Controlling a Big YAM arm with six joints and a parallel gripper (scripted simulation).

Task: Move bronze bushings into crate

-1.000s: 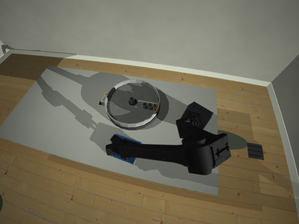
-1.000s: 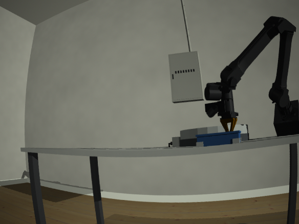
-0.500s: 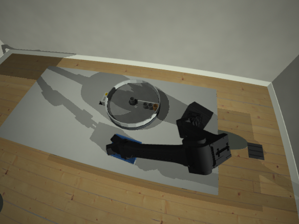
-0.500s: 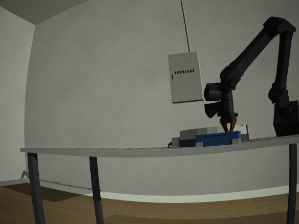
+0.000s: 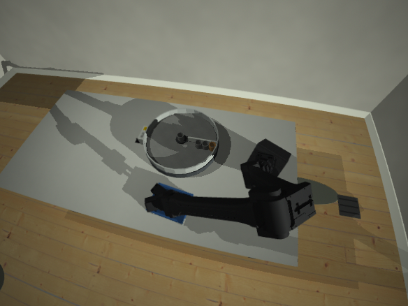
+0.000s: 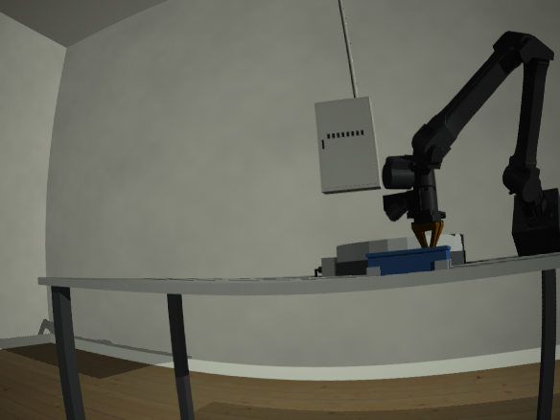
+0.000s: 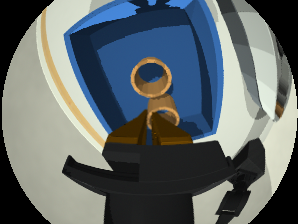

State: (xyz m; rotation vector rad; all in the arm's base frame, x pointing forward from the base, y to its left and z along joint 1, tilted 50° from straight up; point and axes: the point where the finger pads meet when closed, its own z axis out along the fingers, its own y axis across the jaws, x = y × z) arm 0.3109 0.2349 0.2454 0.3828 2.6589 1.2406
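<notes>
The blue crate is 5 cm ahead of my hand, 1 cm to the right of it and 1 cm below it. The rest, counted from my hand: round grey turntable: 17 cm ahead, 35 cm to the right, 1 cm above.
</notes>
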